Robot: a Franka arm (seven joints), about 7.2 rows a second.
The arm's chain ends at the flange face. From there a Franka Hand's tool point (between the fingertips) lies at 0.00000 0.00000 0.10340 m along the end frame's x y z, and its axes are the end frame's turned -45 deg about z.
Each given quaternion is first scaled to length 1.
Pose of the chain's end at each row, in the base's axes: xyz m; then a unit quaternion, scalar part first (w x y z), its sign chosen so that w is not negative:
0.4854, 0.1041, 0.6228, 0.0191, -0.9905, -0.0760, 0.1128
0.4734, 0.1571, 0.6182, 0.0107, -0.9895, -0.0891, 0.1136
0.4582, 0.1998, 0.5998, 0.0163, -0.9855, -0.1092, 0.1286
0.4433, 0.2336, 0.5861, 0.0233, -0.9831, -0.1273, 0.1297
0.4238, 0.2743, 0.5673, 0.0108, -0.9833, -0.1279, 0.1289
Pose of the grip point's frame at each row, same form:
0.4620, 0.1062, 0.5221, 0.0608, -0.8860, -0.4493, 0.0969
0.4500, 0.1572, 0.5175, 0.0534, -0.8801, -0.4610, 0.1009
0.4316, 0.2002, 0.4999, 0.0643, -0.8687, -0.4780, 0.1126
0.4163, 0.2349, 0.4863, 0.0712, -0.8595, -0.4938, 0.1109
0.3973, 0.2731, 0.4674, 0.0593, -0.8595, -0.4945, 0.1150

